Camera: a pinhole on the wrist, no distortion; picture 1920 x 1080 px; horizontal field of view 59.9 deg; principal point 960.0 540.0 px. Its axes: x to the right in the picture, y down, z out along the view. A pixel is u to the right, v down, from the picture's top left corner.
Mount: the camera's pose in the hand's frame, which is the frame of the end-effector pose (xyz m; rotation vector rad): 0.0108 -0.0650 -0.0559 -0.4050 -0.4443 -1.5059
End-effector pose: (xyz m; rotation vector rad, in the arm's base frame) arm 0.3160 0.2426 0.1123 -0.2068 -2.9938 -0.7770
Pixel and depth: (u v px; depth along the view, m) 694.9 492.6 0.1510
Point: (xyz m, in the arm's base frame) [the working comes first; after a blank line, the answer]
In the camera's frame: -0.0240 -0.0043 0.1510

0.3186 0.3014 0.0754
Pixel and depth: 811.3 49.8 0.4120
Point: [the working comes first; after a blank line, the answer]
In the camera's frame: -0.0368 -0.1212 0.4120

0.4607 0.5144 -0.0527
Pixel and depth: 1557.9 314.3 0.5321
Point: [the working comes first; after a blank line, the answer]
In the camera's frame: 0.1909 -0.0721 0.5321

0.3924 0.5142 -0.3057
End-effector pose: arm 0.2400 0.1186 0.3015 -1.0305 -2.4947 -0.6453
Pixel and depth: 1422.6 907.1 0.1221
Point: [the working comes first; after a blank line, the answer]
In the camera's frame: 0.0339 0.0269 0.1221

0.1847 0.1548 0.2550
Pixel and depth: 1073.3 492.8 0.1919
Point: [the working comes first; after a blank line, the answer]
In the camera's frame: 0.0130 -0.0054 0.1919

0.2390 0.1946 0.2123
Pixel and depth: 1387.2 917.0 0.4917
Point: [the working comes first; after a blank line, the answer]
In the camera's frame: 0.1261 0.1113 0.4917

0.1617 0.4651 0.0196
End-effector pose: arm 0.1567 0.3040 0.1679 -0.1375 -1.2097 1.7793
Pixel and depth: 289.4 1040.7 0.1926
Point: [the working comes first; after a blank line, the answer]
In the camera's frame: -0.0775 0.0579 0.1926

0.0198 0.2969 0.1478
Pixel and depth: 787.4 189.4 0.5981
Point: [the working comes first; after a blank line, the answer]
In the camera's frame: -0.0620 -0.1259 0.5981

-0.1875 -0.0948 0.1024
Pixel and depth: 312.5 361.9 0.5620
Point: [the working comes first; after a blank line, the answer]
In the camera's frame: -0.2184 -0.0601 0.5620

-0.2359 0.0194 -0.0189
